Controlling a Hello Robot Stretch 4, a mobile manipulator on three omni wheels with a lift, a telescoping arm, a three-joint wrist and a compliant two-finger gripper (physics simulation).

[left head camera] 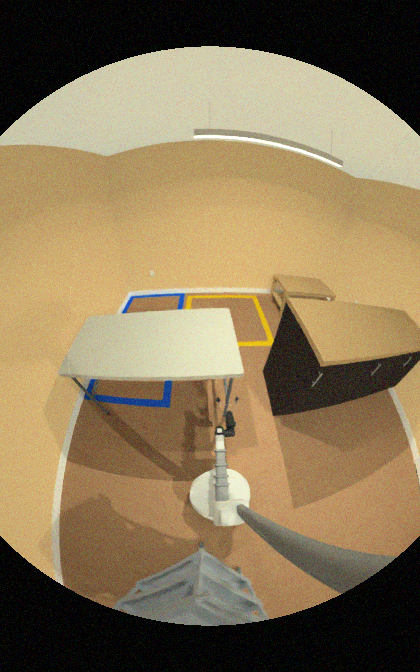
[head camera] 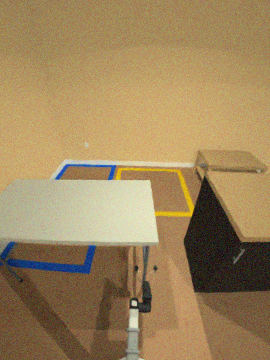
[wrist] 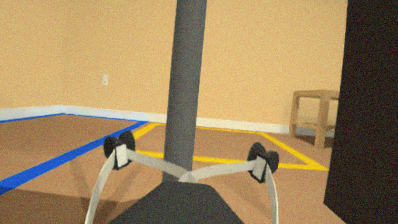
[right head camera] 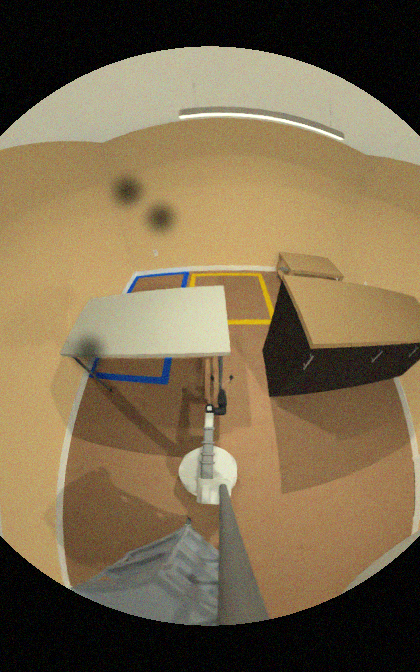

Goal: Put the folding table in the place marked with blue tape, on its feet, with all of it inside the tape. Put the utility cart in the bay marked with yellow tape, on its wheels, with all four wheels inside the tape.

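Places are measured from the robot's base along level axes (x back, y right, z up), in centimetres.
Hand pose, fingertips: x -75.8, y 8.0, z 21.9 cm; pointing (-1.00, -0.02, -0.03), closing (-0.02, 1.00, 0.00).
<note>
After its pixels a point has its place.
The folding table (head camera: 80, 210) {y -39.5, x -86.5, z 71.5 cm} (left head camera: 155, 345) {y -39.7, x -85.5, z 71.5 cm} (right head camera: 155, 325) {y -33.8, x -83.9, z 71.5 cm} stands with its pale top up. From above, its top covers part of the blue tape (head camera: 50, 266) {y -82.6, x -80.2, z -2.8 cm} (left head camera: 130, 401) {y -82.6, x -79.7, z -2.8 cm} (right head camera: 130, 378) {y -83.7, x -79.6, z -2.8 cm} (wrist: 60, 160) {y -46.9, x -133.3, z -2.7 cm} and reaches past it to the right. My gripper (head camera: 145, 268) {y 8.0, x -75.8, z 21.9 cm} (left head camera: 227, 399) {y 8.0, x -75.8, z 21.9 cm} (right head camera: 221, 378) {y 8.0, x -75.8, z 21.9 cm} (wrist: 192, 149) {y 8.0, x -75.8, z 21.9 cm} is open at the table's near right leg. The grey leg (wrist: 185, 90) {y 7.3, x -68.2, z 28.4 cm} rises between the spread fingers in the wrist view. The yellow tape (head camera: 186, 192) {y 72.4, x -202.8, z -2.8 cm} (left head camera: 264, 320) {y 73.7, x -201.2, z -2.8 cm} (right head camera: 266, 297) {y 71.7, x -204.0, z -2.8 cm} (wrist: 295, 151) {y 74.4, x -192.9, z -2.7 cm} lies beyond. A grey tiered object (left head camera: 195, 590) (right head camera: 175, 565) {y -7.1, x 41.2, z 78.5 cm}, possibly the utility cart, shows partly behind my base.
A black cabinet with a wooden top (head camera: 250, 200) {y 69.6, x -84.1, z 88.2 cm} (left head camera: 355, 330) {y 95.0, x -80.6, z 88.2 cm} (right head camera: 355, 310) {y 96.6, x -82.9, z 88.2 cm} stands to the right; its dark side (wrist: 370, 100) {y 51.2, x -103.6, z 31.2 cm} is close in the wrist view. A low wooden table (head camera: 230, 160) {y 136.9, x -227.3, z 42.2 cm} (left head camera: 305, 286) {y 138.6, x -227.9, z 42.2 cm} (right head camera: 310, 265) {y 136.1, x -226.2, z 42.2 cm} (wrist: 322, 112) {y 99.3, x -209.6, z 24.8 cm} stands behind it near the back wall.
</note>
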